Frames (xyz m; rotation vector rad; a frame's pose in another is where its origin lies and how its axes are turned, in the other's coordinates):
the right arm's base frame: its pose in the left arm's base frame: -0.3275 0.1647 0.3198 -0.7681 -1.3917 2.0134
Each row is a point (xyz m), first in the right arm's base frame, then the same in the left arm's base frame.
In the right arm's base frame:
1: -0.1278 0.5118 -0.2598
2: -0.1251 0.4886 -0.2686
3: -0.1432 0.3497 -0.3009
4: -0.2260 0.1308 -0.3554
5: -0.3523 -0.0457 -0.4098
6: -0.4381 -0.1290 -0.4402
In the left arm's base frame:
1: -0.1184 0.0807 -0.2233
2: -0.1108 0.0950 -0.2043
3: -0.0572 0.1432 -0.0800
4: 0.0665 0.1819 0.1224
5: 0.2139 0.1763 0.2906
6: 0.3046 0.1576 0.3721

